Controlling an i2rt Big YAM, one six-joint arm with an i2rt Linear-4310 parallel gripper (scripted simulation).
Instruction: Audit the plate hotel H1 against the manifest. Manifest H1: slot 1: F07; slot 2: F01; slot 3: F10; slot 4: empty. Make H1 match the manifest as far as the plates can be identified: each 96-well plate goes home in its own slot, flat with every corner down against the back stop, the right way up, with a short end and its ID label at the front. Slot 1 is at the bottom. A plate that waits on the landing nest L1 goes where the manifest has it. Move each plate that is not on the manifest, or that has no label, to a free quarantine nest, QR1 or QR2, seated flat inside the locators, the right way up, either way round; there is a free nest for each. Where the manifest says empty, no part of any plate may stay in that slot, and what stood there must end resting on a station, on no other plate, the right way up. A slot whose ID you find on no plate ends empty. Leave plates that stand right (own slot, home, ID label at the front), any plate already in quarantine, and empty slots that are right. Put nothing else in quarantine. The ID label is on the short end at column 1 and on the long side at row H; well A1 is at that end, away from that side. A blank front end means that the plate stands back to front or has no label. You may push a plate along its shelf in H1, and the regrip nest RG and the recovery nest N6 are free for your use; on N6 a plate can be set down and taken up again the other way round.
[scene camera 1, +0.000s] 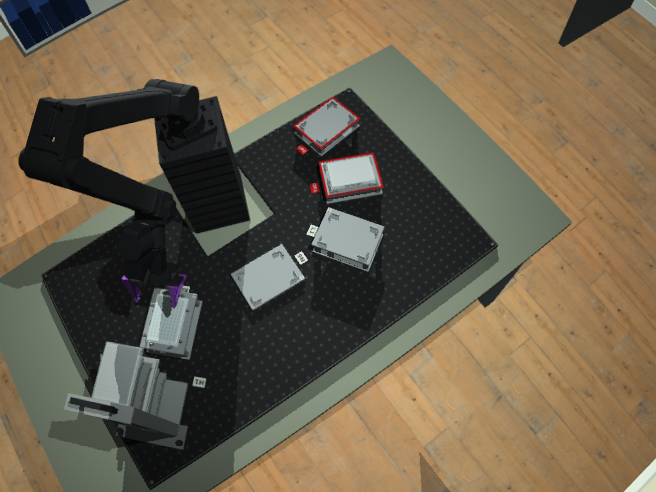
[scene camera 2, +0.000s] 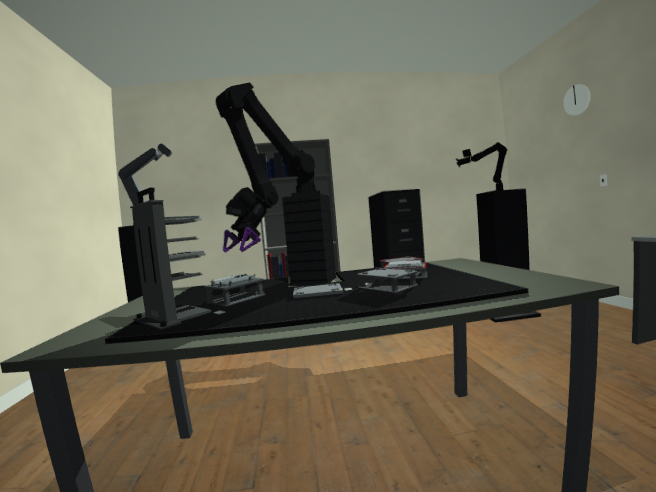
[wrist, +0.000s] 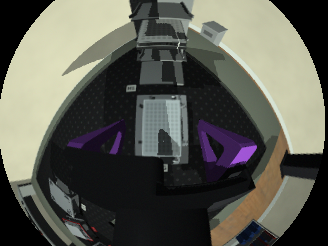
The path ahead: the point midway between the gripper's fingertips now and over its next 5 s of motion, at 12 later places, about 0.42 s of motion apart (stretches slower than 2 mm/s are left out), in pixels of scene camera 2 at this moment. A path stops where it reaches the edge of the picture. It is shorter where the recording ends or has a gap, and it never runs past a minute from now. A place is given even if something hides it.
The gripper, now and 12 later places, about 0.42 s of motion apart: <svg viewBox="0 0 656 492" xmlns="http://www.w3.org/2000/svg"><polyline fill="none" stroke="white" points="232,251 233,260 236,264 238,266 241,267 243,270 244,274 245,277 245,278 245,275 245,272 245,269 245,266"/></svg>
